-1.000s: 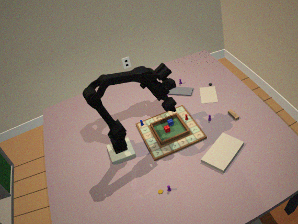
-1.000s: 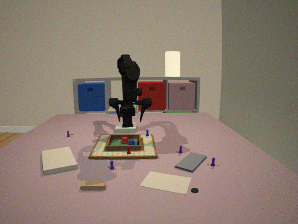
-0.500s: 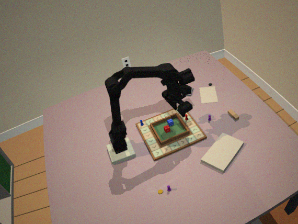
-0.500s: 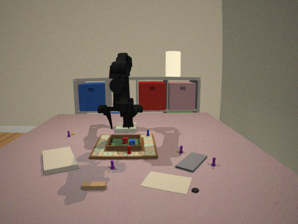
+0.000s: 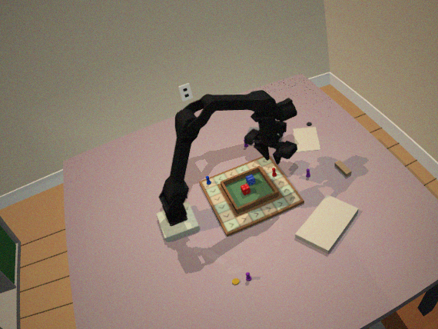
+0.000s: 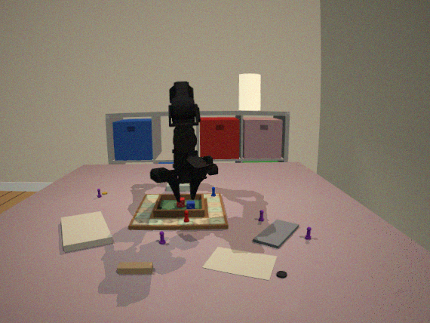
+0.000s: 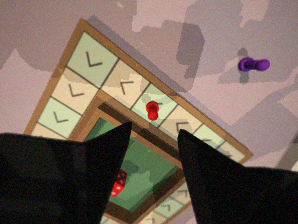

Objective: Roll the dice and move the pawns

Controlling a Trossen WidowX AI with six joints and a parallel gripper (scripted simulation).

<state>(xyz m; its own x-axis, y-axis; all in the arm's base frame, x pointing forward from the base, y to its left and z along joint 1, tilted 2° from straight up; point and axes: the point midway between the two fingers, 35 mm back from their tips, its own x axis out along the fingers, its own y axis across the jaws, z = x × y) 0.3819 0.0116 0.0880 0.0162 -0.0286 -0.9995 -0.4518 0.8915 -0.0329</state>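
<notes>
Right now the red pawn is 5 cm below my gripper tip. The rest, counted from my gripper tip: red die (13 cm behind, 2 cm to the right, 5 cm below); then blue die (9 cm behind, 1 cm to the left, 5 cm below); then green tray (11 cm behind, 2 cm to the right, 7 cm below).
</notes>
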